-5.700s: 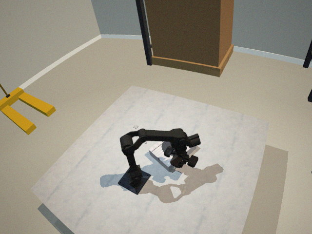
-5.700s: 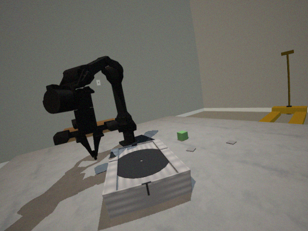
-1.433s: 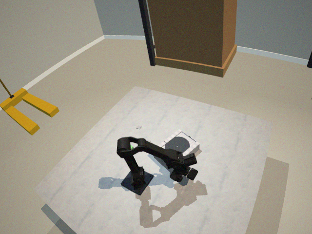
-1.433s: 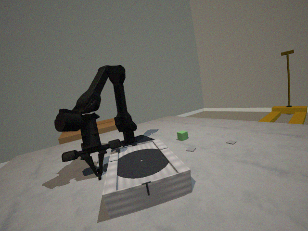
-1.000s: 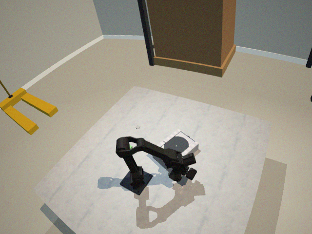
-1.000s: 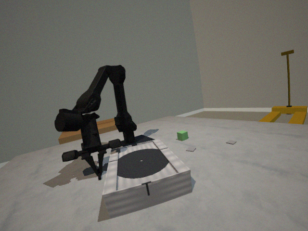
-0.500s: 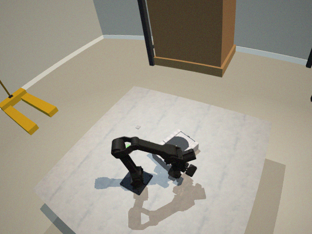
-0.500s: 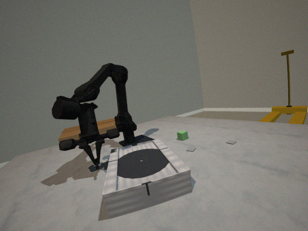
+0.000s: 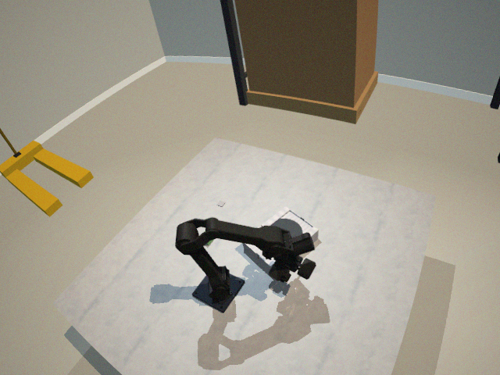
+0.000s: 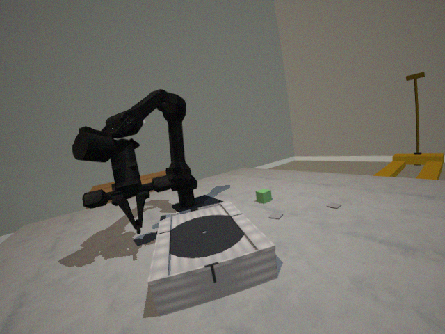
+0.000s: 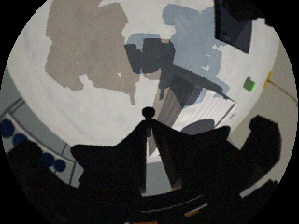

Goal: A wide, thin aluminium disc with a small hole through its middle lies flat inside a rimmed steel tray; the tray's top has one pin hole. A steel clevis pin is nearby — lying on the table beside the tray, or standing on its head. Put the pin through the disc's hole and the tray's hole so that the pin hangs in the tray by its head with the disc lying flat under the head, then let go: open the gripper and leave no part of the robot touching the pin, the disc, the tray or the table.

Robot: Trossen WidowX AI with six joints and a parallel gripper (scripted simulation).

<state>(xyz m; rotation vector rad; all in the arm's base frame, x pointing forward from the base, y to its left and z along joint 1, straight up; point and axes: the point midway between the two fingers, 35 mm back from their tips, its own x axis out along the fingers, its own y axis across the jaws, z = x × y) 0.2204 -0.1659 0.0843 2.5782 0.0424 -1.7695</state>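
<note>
My gripper tip is 120 mm to the right of the wide dark disc, 100 mm short of it and 10 mm above it. Also, from my gripper tip: clevis pin: right at my gripper tip; then small green cube: 400 mm to the left, 70 mm behind, 50 mm below; then rimmed steel tray: 120 mm to the left, 90 mm ahead, 20 mm below.
</note>
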